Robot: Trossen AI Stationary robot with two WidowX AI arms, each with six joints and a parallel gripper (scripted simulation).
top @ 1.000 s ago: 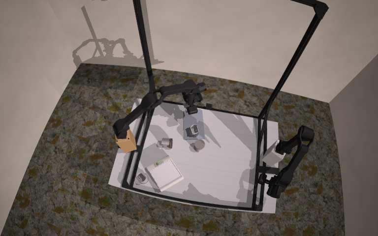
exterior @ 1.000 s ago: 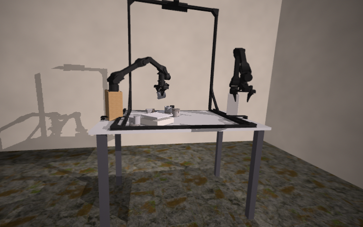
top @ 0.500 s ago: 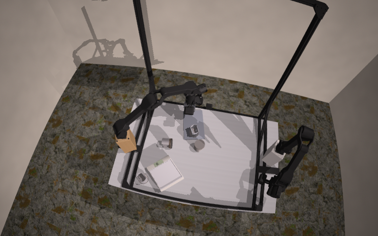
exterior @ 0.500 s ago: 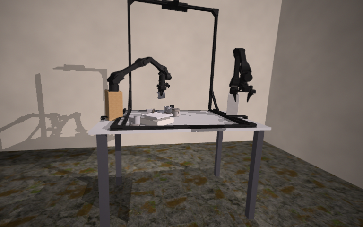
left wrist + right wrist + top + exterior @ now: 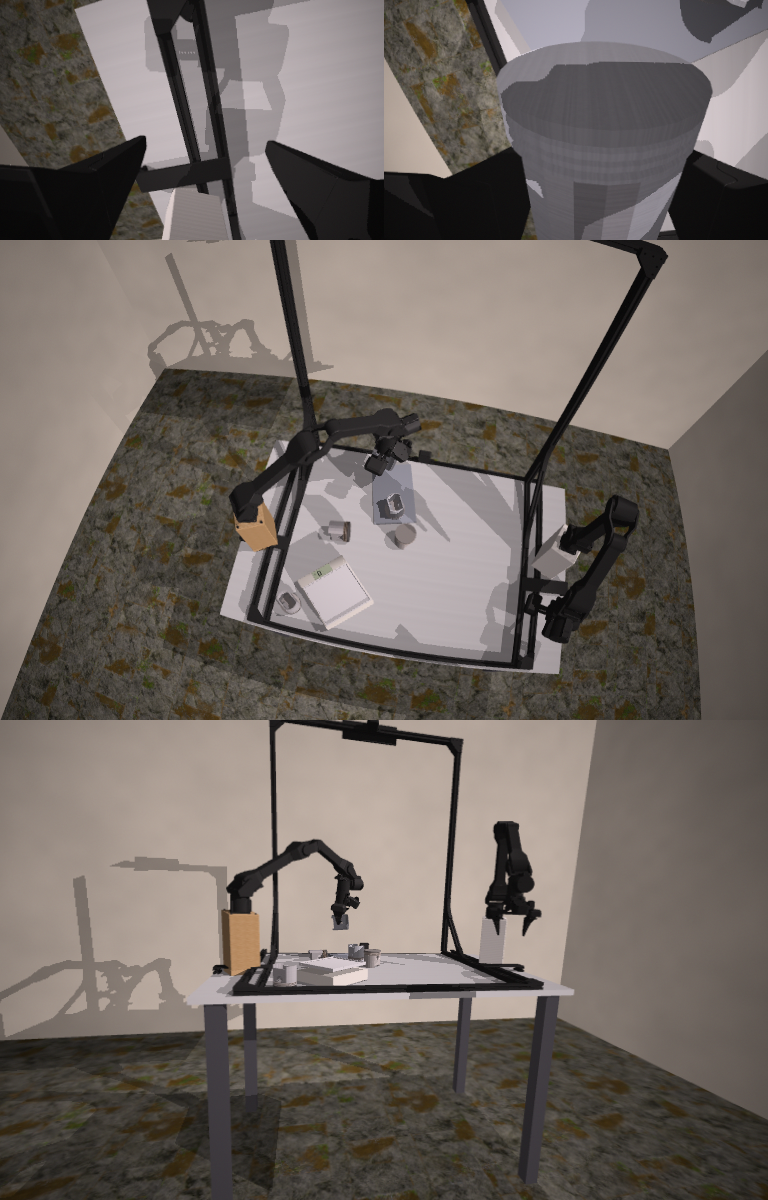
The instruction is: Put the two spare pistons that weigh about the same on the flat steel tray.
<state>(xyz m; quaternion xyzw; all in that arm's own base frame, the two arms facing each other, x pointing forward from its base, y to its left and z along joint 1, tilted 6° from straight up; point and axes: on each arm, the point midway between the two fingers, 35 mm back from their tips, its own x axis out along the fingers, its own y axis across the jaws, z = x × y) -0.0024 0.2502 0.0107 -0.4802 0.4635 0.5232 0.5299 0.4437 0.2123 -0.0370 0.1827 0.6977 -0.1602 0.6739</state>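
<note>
Right now my right hand is 19 cm above the flat steel tray, 5 cm short of it and 4 cm to the right of it.
</note>
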